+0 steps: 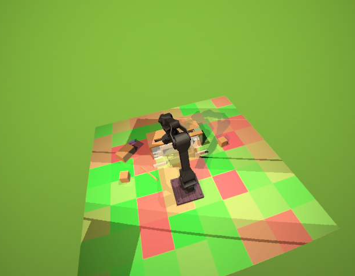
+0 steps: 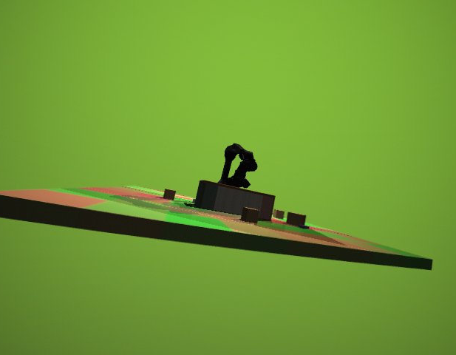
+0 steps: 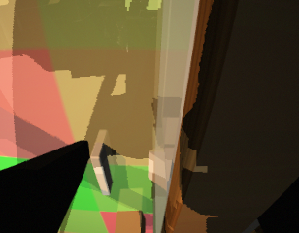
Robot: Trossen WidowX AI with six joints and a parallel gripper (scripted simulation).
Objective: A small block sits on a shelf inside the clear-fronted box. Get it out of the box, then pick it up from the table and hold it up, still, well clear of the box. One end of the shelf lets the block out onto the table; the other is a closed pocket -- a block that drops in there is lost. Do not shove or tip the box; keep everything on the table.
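Now: gripper tip 4 cm short of the clear-fronted box, 3 cm above it and 2 cm to the right of it.
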